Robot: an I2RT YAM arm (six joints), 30 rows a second.
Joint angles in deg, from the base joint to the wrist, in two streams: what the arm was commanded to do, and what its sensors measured. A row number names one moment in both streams.
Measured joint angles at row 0: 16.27 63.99 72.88 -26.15 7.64 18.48
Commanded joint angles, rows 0 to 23: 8.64 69.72 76.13 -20.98 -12.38 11.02; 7.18 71.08 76.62 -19.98 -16.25 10.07; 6.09 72.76 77.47 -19.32 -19.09 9.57; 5.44 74.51 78.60 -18.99 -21.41 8.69; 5.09 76.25 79.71 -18.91 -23.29 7.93; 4.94 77.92 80.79 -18.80 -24.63 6.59; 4.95 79.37 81.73 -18.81 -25.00 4.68; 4.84 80.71 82.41 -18.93 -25.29 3.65; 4.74 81.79 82.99 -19.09 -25.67 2.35; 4.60 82.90 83.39 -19.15 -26.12 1.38; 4.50 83.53 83.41 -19.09 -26.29 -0.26; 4.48 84.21 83.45 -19.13 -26.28 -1.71; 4.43 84.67 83.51 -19.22 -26.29 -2.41; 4.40 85.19 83.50 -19.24 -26.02 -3.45; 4.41 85.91 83.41 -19.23 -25.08 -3.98; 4.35 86.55 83.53 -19.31 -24.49 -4.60; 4.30 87.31 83.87 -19.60 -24.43 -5.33; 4.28 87.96 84.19 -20.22 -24.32 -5.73; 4.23 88.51 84.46 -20.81 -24.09 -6.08; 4.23 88.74 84.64 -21.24 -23.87 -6.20; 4.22 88.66 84.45 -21.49 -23.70 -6.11; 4.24 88.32 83.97 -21.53 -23.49 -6.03; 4.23 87.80 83.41 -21.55 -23.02 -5.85; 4.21 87.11 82.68 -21.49 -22.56 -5.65
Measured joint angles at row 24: 4.58 88.23 82.78 -20.62 -23.31 -4.47
